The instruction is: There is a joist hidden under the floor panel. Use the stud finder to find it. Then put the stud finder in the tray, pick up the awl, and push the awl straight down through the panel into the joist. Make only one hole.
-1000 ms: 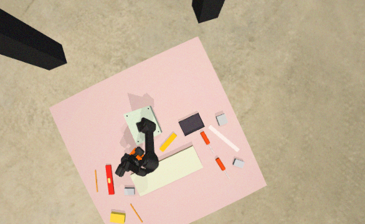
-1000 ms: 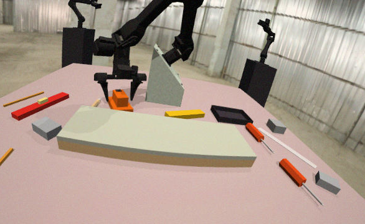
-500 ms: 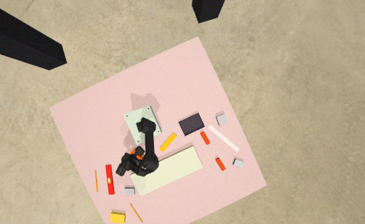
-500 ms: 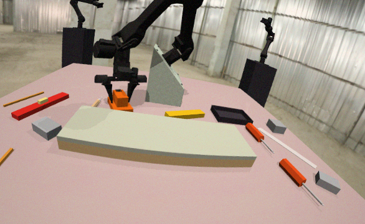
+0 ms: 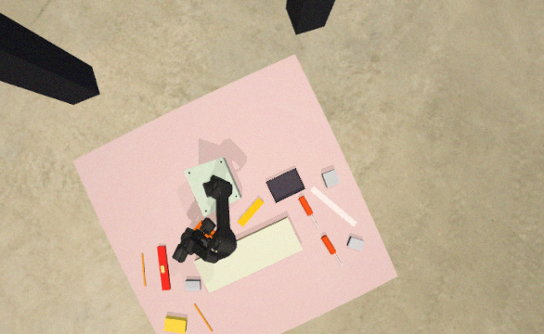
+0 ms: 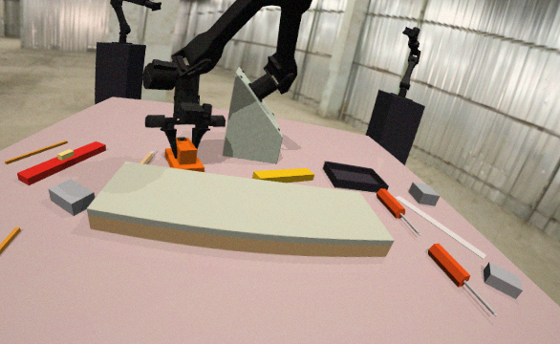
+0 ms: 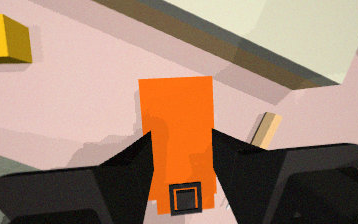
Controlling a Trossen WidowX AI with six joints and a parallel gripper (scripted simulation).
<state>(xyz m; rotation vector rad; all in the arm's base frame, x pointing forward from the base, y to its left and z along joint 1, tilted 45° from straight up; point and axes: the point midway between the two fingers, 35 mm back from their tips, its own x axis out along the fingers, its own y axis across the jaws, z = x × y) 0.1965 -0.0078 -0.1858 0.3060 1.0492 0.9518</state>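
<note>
My gripper tip is 1 cm past the awl, 10 cm to the left of it and 2 cm above it. From my gripper tip the other things lie so: orange stud finder: 2 cm behind, 1 cm to the right, 2 cm above; red level: 10 cm ahead, 28 cm to the right, 1 cm below; yellow ruler: 3 cm behind, 25 cm to the left, 2 cm below.
</note>
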